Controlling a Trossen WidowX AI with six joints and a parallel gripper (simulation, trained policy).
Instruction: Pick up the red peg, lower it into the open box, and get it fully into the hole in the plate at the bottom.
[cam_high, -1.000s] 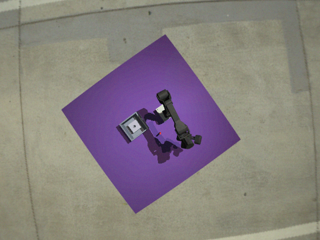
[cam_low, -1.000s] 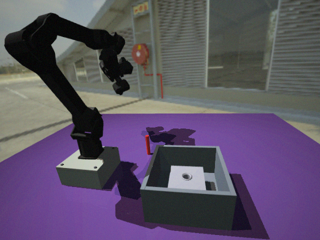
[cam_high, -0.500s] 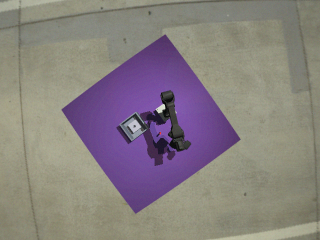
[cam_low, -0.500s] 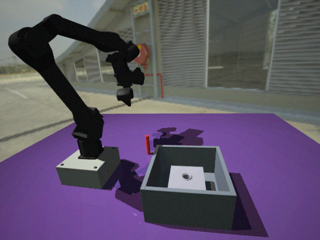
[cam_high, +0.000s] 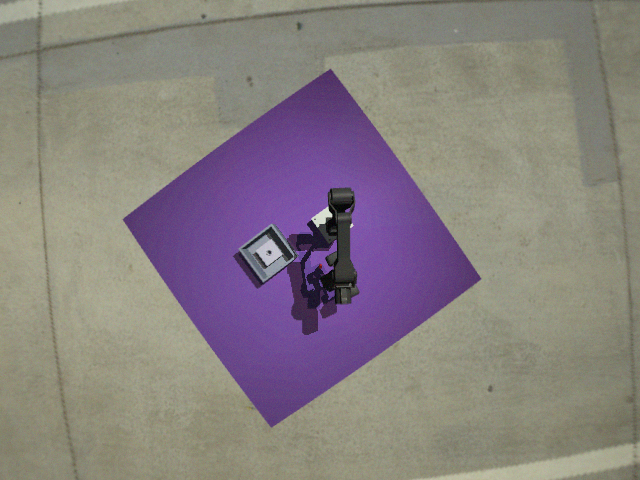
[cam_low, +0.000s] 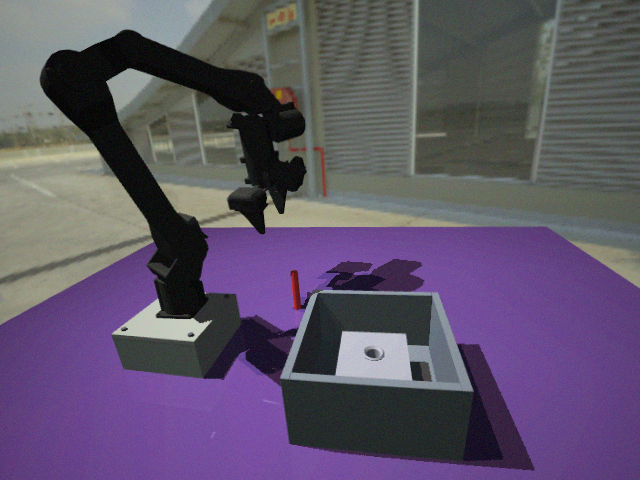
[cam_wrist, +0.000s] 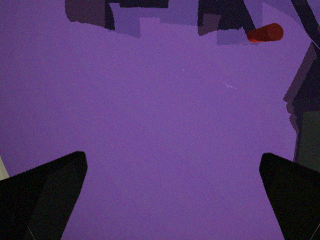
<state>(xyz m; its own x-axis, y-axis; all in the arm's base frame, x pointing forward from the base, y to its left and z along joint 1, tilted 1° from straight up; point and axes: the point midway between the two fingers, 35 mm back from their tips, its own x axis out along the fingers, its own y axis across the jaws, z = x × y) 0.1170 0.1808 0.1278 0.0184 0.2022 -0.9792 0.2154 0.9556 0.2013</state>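
The red peg lies 11 cm below my gripper tip, 8 cm to the right of it and 5 cm ahead of it. Round my gripper tip: grey box (28 cm to the right, 20 cm ahead, 13 cm below).
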